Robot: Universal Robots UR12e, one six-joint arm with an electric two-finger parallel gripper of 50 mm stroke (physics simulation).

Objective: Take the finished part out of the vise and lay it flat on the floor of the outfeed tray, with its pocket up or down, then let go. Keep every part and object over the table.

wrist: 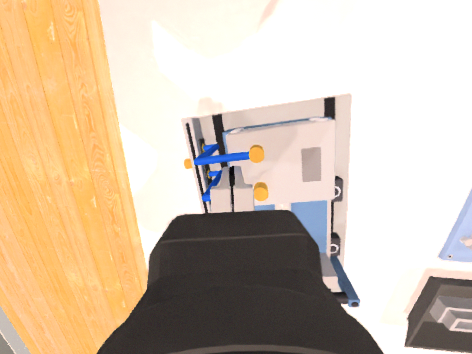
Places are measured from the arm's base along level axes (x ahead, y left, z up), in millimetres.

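Pixels of known places: gripper, fingertip midpoint: (232, 178).
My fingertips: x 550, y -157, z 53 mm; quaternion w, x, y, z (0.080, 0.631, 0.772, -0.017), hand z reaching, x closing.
Note:
Ahead of a thing's pixels: the offset from my fingertips to its top centre. "spot": to the spot under its first point.
My gripper (232, 178) is shut and empty, its two grey fingers together over the left edge of a light grey cover panel @[dx +76, dy +64, dz +1 mm] (285, 172). The panel has a darker grey rectangle and lies over a pale framed machine housing @[spot: dx -38, dy +119, dz -78 mm] (342, 145) with blue surfaces inside. Two orange knobs are beside the fingers, one on a blue bar. The finished part and the vise cannot be made out; the black wrist body hides the lower part of the housing. At the lower right is a dark-rimmed box @[spot: dx +189, dy +318, dz -67 mm] (420, 312) with a stepped grey inside; I cannot tell whether it is the outfeed tray.
Blue bars @[spot: dx -19, dy -9, dz +12 mm] (222, 158) stand at the housing's left side. A blue lever @[spot: dx +115, dy +155, dz -25 mm] (346, 281) sticks out at its lower right. A blue plate @[spot: dx +44, dy +323, dz -90 mm] (461, 227) with a small grey piece is at the right edge. Wooden planks (75, 150) run along the left.

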